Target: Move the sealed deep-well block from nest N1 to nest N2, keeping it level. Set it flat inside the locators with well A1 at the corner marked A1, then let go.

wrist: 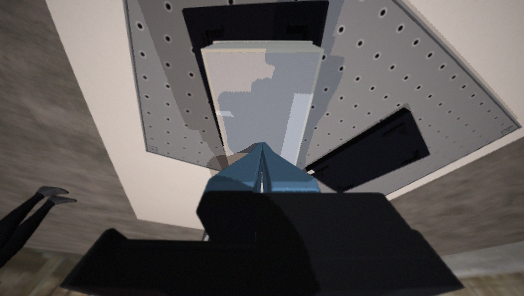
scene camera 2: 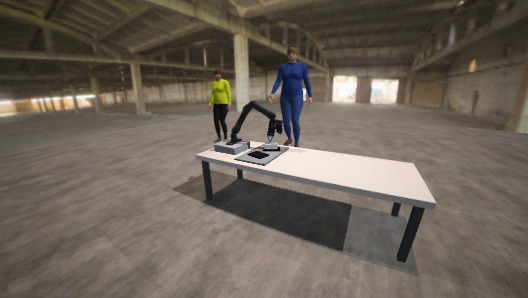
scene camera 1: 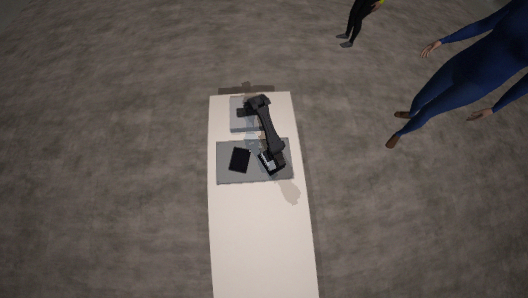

Labels:
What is the gripper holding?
Nothing.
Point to a grey perforated plate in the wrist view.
373, 65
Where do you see a black nest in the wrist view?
At 203, 29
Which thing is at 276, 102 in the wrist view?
A pale grey block.

